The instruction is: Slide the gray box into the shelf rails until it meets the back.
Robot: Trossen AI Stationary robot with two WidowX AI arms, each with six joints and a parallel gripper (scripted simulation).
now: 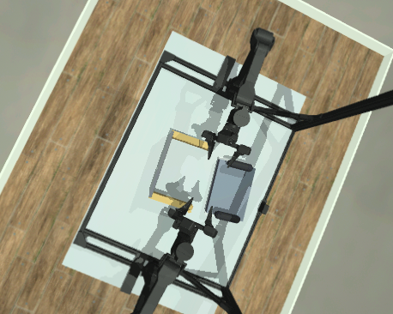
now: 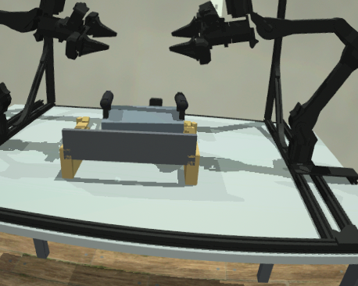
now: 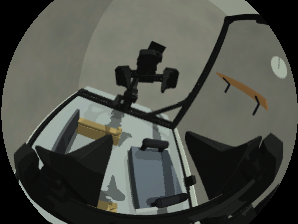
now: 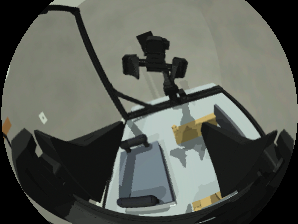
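Right now the gray box is 260 mm below my left hand, 150 mm behind it and 120 mm to the right of it. Round my left hand: gray back plate (230 mm below, 200 mm ahead, 100 mm to the right).
Right now my right hand is 260 mm above the gray box, 150 mm past it and 100 mm to the right of it. The rest, counted from my right hand: gray back plate: 220 mm below, 190 mm ahead, 120 mm to the left.
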